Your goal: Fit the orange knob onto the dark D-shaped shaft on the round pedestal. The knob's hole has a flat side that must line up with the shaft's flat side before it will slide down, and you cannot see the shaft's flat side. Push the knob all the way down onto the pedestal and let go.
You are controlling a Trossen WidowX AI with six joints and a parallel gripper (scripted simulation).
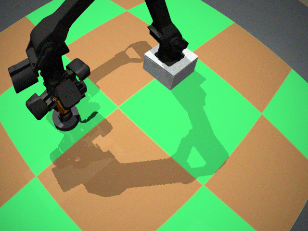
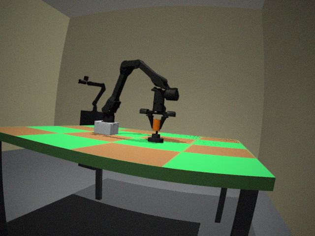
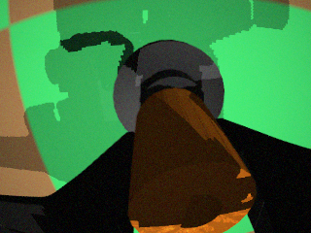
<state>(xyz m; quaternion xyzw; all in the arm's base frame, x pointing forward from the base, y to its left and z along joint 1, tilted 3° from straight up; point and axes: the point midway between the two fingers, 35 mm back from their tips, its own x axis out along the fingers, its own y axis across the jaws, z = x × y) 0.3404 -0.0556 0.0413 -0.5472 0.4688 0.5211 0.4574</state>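
The orange knob is 2 cm above my gripper tip. Round my gripper tip: pedestal: 4 cm below.
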